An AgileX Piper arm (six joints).
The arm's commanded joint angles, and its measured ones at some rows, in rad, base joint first. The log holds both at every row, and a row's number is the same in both.
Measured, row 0: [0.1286 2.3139 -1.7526 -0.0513 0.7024 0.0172]
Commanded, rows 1 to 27: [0.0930 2.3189 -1.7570 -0.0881 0.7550 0.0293]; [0.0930 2.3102 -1.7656 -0.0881 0.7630 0.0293]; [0.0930 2.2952 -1.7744 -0.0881 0.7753 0.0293]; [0.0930 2.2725 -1.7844 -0.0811 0.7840 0.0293]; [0.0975 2.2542 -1.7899 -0.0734 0.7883 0.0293]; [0.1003 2.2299 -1.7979 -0.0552 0.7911 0.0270]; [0.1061 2.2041 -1.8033 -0.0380 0.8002 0.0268]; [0.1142 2.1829 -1.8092 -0.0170 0.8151 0.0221]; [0.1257 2.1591 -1.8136 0.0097 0.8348 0.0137]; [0.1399 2.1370 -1.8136 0.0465 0.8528 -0.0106]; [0.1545 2.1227 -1.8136 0.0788 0.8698 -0.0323]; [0.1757 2.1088 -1.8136 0.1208 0.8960 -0.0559]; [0.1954 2.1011 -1.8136 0.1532 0.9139 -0.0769]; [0.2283 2.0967 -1.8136 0.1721 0.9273 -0.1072]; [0.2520 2.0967 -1.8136 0.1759 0.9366 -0.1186]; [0.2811 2.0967 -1.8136 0.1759 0.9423 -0.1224]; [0.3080 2.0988 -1.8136 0.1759 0.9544 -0.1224]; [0.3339 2.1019 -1.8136 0.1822 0.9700 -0.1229]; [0.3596 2.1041 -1.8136 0.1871 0.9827 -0.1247]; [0.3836 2.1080 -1.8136 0.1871 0.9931 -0.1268]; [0.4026 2.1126 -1.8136 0.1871 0.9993 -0.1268]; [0.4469 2.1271 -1.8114 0.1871 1.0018 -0.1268]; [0.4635 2.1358 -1.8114 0.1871 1.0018 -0.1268]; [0.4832 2.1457 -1.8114 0.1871 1.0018 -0.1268]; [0.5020 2.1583 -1.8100 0.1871 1.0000 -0.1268]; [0.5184 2.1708 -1.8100 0.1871 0.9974 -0.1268]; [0.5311 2.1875 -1.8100 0.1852 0.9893 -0.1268]
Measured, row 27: [0.4768 2.1428 -1.8156 0.1882 0.9931 -0.1148]
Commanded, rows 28 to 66: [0.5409 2.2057 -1.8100 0.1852 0.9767 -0.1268]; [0.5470 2.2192 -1.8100 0.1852 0.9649 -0.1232]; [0.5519 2.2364 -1.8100 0.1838 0.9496 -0.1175]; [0.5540 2.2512 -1.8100 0.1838 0.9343 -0.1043]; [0.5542 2.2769 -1.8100 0.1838 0.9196 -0.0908]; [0.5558 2.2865 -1.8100 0.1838 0.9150 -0.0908]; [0.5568 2.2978 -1.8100 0.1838 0.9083 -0.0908]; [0.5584 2.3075 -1.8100 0.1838 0.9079 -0.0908]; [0.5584 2.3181 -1.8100 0.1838 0.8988 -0.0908]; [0.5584 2.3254 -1.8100 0.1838 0.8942 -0.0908]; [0.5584 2.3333 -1.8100 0.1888 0.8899 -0.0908]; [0.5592 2.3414 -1.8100 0.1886 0.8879 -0.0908]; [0.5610 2.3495 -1.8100 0.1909 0.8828 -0.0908]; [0.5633 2.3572 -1.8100 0.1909 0.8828 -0.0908]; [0.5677 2.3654 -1.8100 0.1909 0.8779 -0.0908]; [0.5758 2.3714 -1.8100 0.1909 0.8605 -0.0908]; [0.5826 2.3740 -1.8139 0.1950 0.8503 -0.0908]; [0.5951 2.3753 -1.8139 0.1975 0.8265 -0.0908]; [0.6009 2.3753 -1.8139 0.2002 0.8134 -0.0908]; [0.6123 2.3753 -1.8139 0.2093 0.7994 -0.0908]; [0.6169 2.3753 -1.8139 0.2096 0.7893 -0.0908]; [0.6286 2.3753 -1.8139 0.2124 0.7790 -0.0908]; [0.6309 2.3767 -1.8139 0.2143 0.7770 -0.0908]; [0.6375 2.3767 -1.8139 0.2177 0.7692 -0.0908]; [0.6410 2.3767 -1.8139 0.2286 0.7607 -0.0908]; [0.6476 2.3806 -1.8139 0.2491 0.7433 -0.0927]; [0.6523 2.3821 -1.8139 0.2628 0.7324 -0.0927]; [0.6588 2.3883 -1.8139 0.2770 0.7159 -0.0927]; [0.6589 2.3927 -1.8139 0.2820 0.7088 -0.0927]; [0.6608 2.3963 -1.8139 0.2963 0.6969 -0.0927]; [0.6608 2.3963 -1.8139 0.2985 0.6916 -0.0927]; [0.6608 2.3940 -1.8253 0.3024 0.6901 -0.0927]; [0.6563 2.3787 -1.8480 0.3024 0.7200 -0.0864]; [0.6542 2.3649 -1.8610 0.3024 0.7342 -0.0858]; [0.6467 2.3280 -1.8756 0.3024 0.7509 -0.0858]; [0.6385 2.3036 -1.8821 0.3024 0.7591 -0.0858]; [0.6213 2.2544 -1.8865 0.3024 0.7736 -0.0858]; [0.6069 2.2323 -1.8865 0.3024 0.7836 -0.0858]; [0.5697 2.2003 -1.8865 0.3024 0.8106 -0.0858]
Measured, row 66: [0.6415 2.3083 -1.8708 0.3016 0.7627 -0.0907]
